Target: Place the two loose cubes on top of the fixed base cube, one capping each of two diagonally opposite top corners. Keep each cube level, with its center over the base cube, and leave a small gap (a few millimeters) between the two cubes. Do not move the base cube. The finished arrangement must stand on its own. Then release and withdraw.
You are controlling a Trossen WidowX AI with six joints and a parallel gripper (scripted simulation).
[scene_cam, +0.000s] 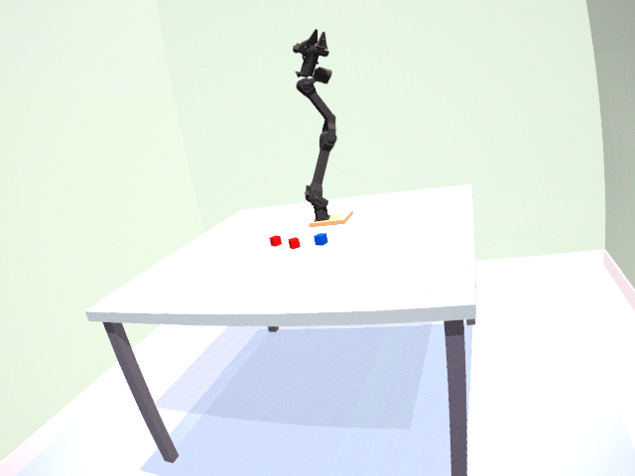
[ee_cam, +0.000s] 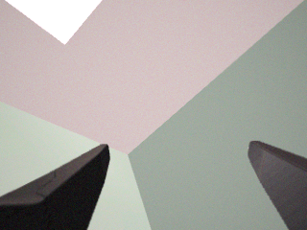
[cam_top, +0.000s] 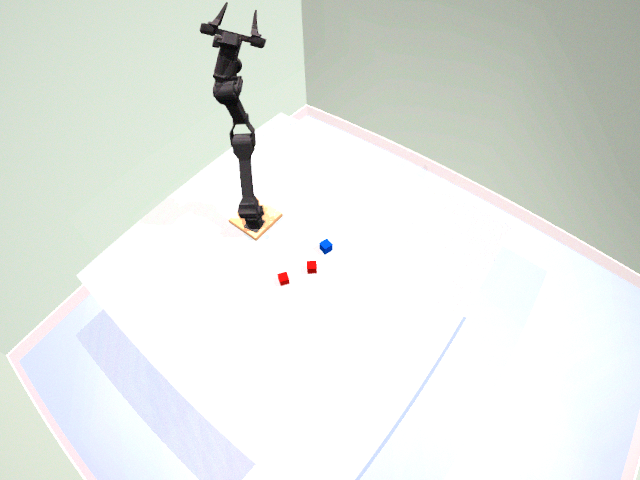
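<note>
My gripper tip is 81 cm above the blue cube, 31 cm short of it and 11 cm to the left of it.
</note>
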